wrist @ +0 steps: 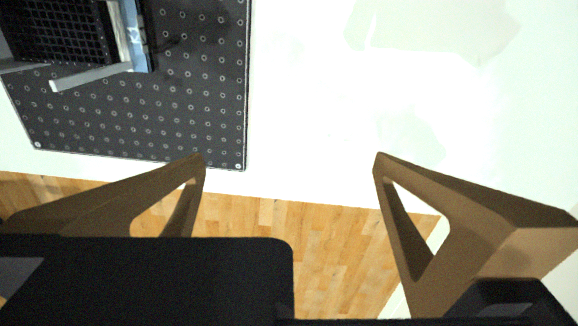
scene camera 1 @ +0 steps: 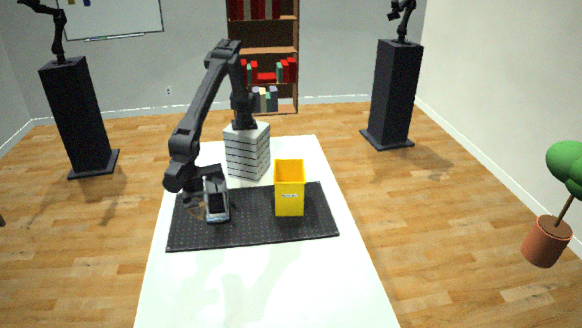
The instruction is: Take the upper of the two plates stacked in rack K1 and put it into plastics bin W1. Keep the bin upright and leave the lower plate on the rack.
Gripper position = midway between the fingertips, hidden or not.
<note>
I see my gripper (wrist: pixel 289 161) and a yellow plastics bin W1 (scene camera 1: pixel 289 179).
The wrist view does not show the yellow plastics bin W1: it is out of frame.
</note>
